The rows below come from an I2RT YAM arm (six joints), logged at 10 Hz.
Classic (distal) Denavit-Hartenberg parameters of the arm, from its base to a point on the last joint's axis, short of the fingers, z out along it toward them. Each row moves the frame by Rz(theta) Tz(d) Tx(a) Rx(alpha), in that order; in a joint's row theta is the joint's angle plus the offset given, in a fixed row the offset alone. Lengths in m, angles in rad.
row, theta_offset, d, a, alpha
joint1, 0, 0.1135, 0.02, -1.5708
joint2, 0, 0, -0.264, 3.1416
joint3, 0.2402, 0, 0.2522, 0
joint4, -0.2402, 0, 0.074, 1.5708
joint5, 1.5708, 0, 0, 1.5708
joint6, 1.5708, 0.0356, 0, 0
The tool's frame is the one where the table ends.
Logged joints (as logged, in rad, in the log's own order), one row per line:
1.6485 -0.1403 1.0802 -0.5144 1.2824 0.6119
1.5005 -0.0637 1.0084 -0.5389 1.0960 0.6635
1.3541 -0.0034 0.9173 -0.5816 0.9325 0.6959
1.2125 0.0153 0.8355 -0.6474 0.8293 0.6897
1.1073 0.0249 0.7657 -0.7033 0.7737 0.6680
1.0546 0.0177 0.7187 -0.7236 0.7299 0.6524
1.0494 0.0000 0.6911 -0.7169 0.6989 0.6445
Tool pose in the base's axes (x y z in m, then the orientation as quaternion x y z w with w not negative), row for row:
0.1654 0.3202 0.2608 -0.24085 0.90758 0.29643 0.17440
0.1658 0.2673 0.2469 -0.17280 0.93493 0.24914 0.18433
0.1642 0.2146 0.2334 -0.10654 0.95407 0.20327 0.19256
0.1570 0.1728 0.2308 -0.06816 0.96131 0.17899 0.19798
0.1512 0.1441 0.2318 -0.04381 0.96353 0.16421 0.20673
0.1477 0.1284 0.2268 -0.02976 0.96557 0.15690 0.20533
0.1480 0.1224 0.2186 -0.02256 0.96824 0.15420 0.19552
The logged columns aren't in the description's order. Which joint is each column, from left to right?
Columns, left to right: joint2, joint5, joint1, joint4, joint3, joint6.
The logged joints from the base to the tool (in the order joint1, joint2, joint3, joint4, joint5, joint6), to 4 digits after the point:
1.0802 1.6485 1.2824 -0.5144 -0.1403 0.6119
1.0084 1.5005 1.0960 -0.5389 -0.0637 0.6635
0.9173 1.3541 0.9325 -0.5816 -0.0034 0.6959
0.8355 1.2125 0.8293 -0.6474 0.0153 0.6897
0.7657 1.1073 0.7737 -0.7033 0.0249 0.6680
0.7187 1.0546 0.7299 -0.7236 0.0177 0.6524
0.6911 1.0494 0.6989 -0.7169 0.0000 0.6445

